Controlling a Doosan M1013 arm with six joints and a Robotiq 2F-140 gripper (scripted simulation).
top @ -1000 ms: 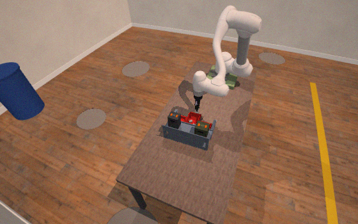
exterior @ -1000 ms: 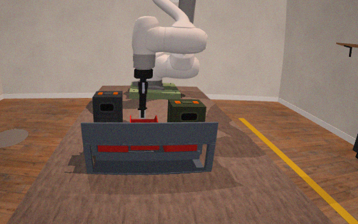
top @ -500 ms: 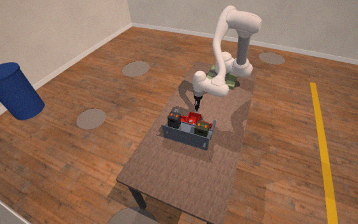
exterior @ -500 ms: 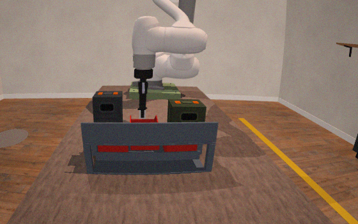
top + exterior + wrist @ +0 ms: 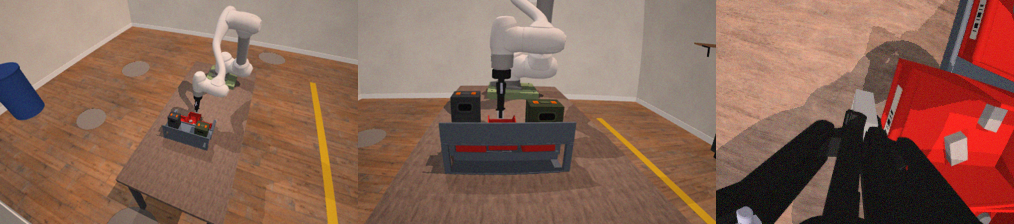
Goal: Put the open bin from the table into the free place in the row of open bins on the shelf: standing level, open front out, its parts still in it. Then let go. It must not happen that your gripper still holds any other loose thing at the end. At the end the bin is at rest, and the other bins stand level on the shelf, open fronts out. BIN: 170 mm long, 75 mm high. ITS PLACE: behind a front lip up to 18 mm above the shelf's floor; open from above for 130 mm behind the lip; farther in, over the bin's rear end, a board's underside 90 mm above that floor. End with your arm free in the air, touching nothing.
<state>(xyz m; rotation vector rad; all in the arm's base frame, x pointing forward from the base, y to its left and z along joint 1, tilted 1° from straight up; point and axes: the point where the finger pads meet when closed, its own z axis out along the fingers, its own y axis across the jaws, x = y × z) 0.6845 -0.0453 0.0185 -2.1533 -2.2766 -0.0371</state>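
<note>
Now: the shelf floor 21 cm ahead of my hand, 2 cm to the left of it and 6 cm below it. The rest, counted from my hand: shelf back board (34 cm ahead, 2 cm to the left, 7 cm above); dark green box (26 cm ahead, 13 cm to the left, 9 cm above); black box (27 cm ahead, 10 cm to the right, 10 cm above).
</note>
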